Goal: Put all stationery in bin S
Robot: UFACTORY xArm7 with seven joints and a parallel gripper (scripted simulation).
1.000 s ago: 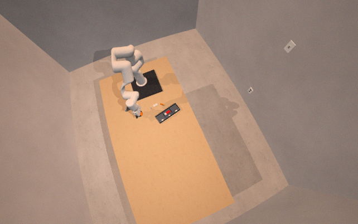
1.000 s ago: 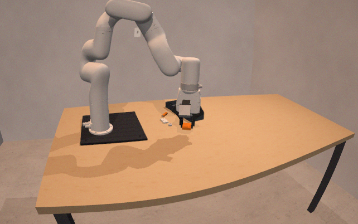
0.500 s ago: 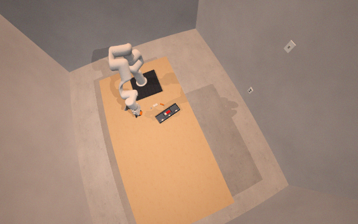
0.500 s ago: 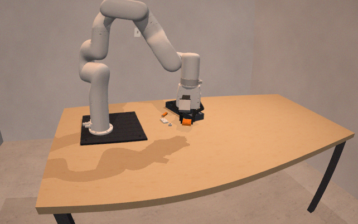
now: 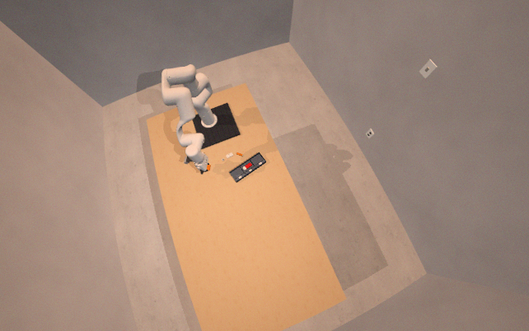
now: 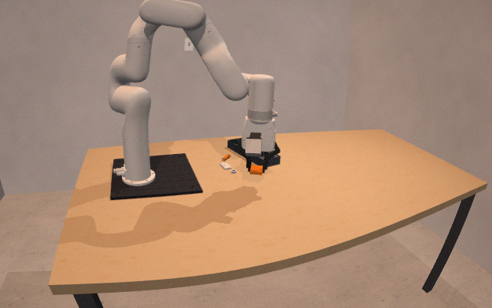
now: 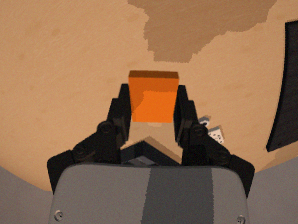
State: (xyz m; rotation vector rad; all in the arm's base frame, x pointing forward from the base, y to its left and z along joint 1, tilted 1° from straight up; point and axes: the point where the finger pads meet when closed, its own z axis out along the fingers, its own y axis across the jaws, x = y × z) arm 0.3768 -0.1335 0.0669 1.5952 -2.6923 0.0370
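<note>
The dark bin tray is 26 cm to the left of my hand, 10 cm ahead of it and 6 cm below it. Also, from my hand: orange block: 2 cm below; white flat piece: 18 cm to the left, 7 cm below, 4 cm behind; grey nut: 12 cm to the left, 7 cm below, 3 cm behind.
</note>
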